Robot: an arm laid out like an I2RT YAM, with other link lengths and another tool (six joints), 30 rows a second.
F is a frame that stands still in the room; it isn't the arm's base.
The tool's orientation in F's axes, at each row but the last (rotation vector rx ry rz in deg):
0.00 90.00 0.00
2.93 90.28 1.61
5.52 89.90 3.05
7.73 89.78 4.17
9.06 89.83 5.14
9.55 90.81 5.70
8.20 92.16 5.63
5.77 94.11 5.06
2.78 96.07 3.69
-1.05 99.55 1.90
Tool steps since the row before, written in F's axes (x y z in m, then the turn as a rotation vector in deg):
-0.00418 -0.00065 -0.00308 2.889 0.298 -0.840
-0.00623 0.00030 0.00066 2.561 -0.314 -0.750
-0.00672 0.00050 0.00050 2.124 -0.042 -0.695
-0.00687 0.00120 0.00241 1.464 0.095 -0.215
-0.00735 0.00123 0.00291 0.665 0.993 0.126
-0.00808 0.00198 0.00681 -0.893 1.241 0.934
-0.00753 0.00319 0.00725 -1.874 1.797 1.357
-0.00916 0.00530 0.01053 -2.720 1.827 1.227
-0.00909 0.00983 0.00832 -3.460 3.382 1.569
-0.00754 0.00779 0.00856 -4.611 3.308 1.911
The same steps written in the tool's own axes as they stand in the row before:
0.00308 -0.00065 -0.00418 0.840 0.298 2.889
-0.00061 0.00024 -0.00624 0.721 -0.313 2.569
-0.00046 0.00036 -0.00673 0.691 -0.050 2.125
-0.00226 0.00124 -0.00692 0.231 0.123 1.459
-0.00270 0.00135 -0.00741 0.033 1.028 0.621
-0.00626 0.00274 -0.00830 -0.698 1.340 -0.963
-0.00638 0.00401 -0.00791 -0.993 1.922 -1.975
-0.00913 0.00640 -0.00993 -0.799 1.926 -2.810
-0.00659 0.01045 -0.00979 -0.950 3.506 -3.560
-0.00714 0.00812 -0.00860 -1.097 3.472 -4.754

